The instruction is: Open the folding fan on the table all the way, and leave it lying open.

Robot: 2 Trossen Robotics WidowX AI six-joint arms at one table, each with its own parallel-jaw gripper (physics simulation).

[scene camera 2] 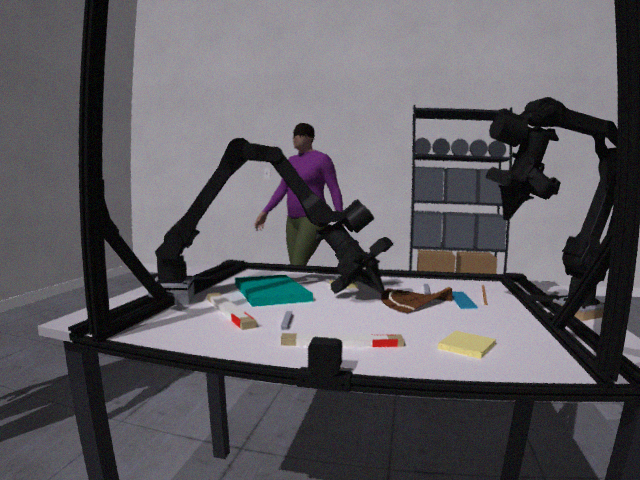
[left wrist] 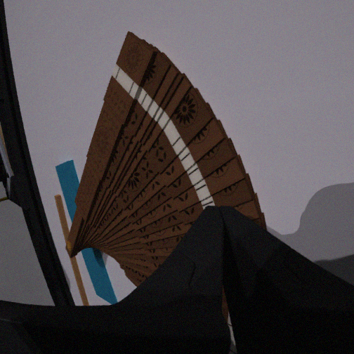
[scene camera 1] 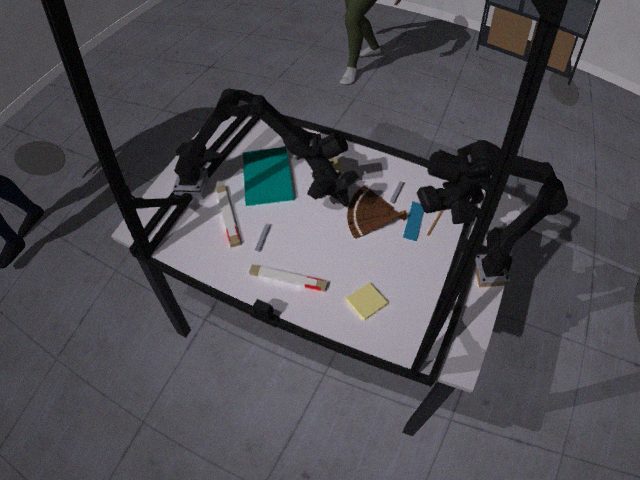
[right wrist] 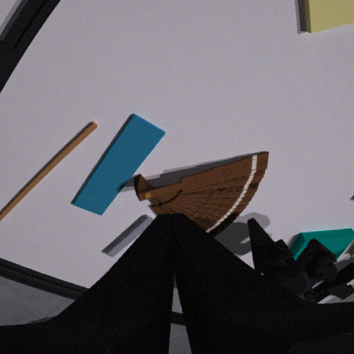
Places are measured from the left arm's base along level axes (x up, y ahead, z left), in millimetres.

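Pixels of known places: left gripper, fingertip midpoint: (scene camera 2: 383, 292) (scene camera 1: 347, 206); right gripper, fingertip midpoint: (scene camera 2: 505, 220) (scene camera 1: 438, 209); left arm's base, link origin: (scene camera 2: 171, 280) (scene camera 1: 189, 178); right arm's base, link origin: (scene camera 1: 492, 267).
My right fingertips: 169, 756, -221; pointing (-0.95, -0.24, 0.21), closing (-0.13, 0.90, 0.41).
Ahead of a thing's pixels: the offset from my right fingertips to its middle, as dx, dy, dz.
The brown folding fan {-208, -170, +169} (scene camera 1: 373, 212) (scene camera 2: 416, 300) (left wrist: 155, 165) (right wrist: 215, 190) with a white band lies part open as a wedge. In scene camera 1 its arc faces left and its pivot end points right; that end looks slightly raised in scene camera 2. My left gripper (scene camera 1: 347, 201) (scene camera 2: 382, 291) (left wrist: 216, 217) is shut and empty, its tips low at the back outer corner of the fan. They hide part of that edge in the left wrist view, and I cannot tell if they touch. My right gripper (scene camera 2: 507, 217) (right wrist: 170, 225) is shut and empty, high above the table's right side.
A blue block {-215, -26, +133} (scene camera 1: 413, 221) (right wrist: 118, 165) lies by the pivot, with a wooden stick {-215, +62, +167} (scene camera 1: 435, 222) beyond and a grey bar {-213, -79, +244} (scene camera 1: 397, 191) behind. A teal box {-207, -505, +282} (scene camera 1: 268, 176), two white-and-red bars {-210, -605, +109} (scene camera 1: 229, 214) {-211, -390, -104} (scene camera 1: 288, 276), another grey bar {-213, -481, +30} (scene camera 1: 262, 237) and a yellow pad {-212, -169, -161} (scene camera 1: 366, 300) lie around.
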